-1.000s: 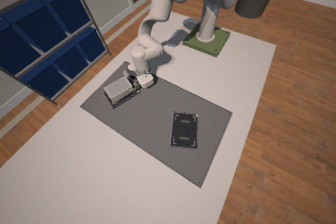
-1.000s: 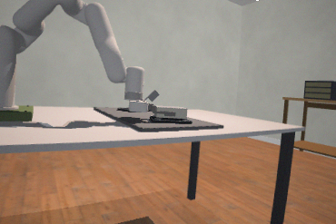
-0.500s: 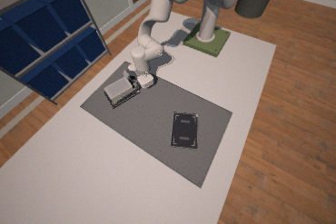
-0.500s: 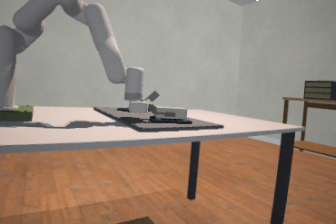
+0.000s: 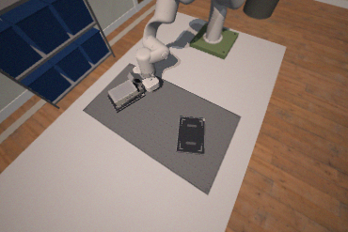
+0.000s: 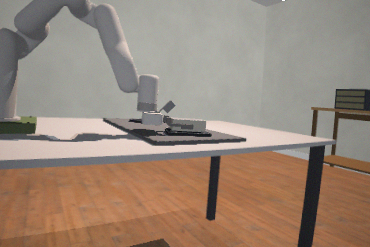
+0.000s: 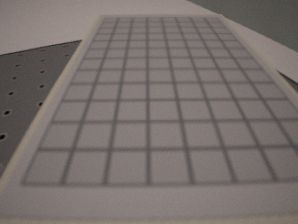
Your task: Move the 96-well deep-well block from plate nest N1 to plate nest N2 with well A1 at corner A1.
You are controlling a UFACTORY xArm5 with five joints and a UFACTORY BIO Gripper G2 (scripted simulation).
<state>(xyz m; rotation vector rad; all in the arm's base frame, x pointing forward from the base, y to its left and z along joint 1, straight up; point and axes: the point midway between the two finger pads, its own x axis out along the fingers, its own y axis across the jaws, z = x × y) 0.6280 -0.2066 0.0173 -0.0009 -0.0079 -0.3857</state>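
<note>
Right now my hand is 10 mm short of the white 96-well deep-well block. Round my hand: grey perforated mat: 200 mm to the left, 40 mm below.
</note>
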